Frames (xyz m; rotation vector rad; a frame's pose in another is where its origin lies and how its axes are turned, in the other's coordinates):
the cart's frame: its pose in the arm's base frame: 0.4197 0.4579 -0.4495 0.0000 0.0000 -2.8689
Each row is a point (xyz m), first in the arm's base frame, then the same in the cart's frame.
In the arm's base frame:
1: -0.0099 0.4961 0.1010
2: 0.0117 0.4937 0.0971
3: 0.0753 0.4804 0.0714
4: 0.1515 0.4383 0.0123
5: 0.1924 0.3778 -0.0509
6: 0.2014 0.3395 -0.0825
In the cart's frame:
1: 0.4034 -0.1525 0.5505
2: 0.3833 -0.1444 0.5466
3: 0.3256 -0.1144 0.5209
4: 0.2636 -0.0534 0.4618
5: 0.2405 0.0159 0.3986
6: 0.2421 0.0552 0.3670

